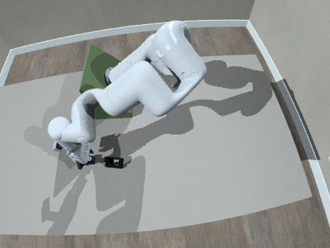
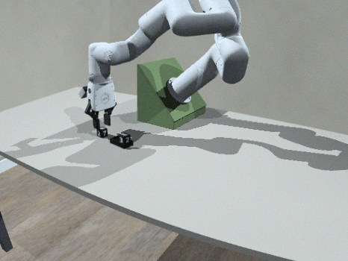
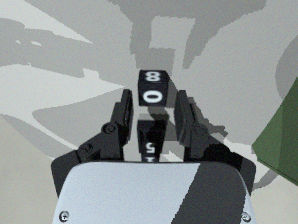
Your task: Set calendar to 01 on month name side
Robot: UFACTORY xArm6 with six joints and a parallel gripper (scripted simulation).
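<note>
The black cube is 4 cm below my hand. Round my hand: black tray (11 cm to the left, 5 cm below, 1 cm ahead).
</note>
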